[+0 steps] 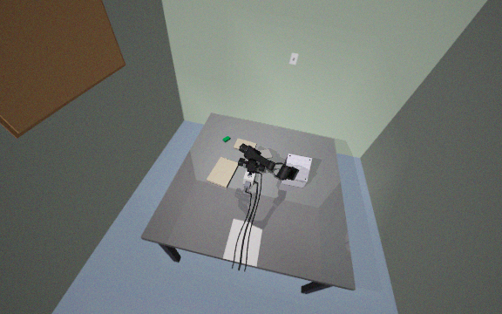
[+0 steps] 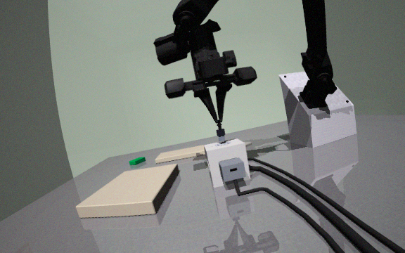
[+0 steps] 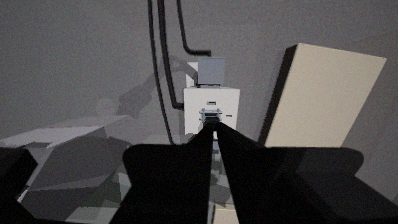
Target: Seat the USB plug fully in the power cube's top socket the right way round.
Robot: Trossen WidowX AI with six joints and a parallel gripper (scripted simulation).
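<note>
Right now my gripper tip is 2 cm above the black USB plug. Also, from my gripper tip: green block: 31 cm ahead, 39 cm to the right, 11 cm below; tan slab: 21 cm ahead, 2 cm to the right, 11 cm below.
</note>
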